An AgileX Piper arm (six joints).
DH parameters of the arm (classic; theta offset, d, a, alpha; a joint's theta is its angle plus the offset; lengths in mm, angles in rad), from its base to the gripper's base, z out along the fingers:
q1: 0 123 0 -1.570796
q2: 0.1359 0 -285 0
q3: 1.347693 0 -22 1.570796
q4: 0 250.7 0 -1.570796
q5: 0 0 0 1.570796
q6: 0 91 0 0
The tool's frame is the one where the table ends.
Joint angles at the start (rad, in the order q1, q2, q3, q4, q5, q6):
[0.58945 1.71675 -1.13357 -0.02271 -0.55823 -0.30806]
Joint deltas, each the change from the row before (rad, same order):
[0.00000 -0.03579 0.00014 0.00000 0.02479 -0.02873]
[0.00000 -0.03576 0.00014 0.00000 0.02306 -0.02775]
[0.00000 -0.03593 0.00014 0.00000 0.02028 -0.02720]
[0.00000 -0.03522 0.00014 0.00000 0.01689 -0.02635]
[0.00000 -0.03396 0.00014 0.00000 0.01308 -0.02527]
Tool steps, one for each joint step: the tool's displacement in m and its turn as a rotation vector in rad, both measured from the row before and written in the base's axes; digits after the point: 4 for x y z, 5 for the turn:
[-0.0054 -0.0036 0.0119 -0.01781 -0.02539 -0.00244]
[-0.0057 -0.0039 0.0118 -0.01602 -0.02621 -0.00267]
[-0.0061 -0.0041 0.0119 -0.01387 -0.02830 -0.00296]
[-0.0063 -0.0043 0.0117 -0.01162 -0.02999 -0.00325]
[-0.0064 -0.0043 0.0113 -0.00924 -0.03144 -0.00355]

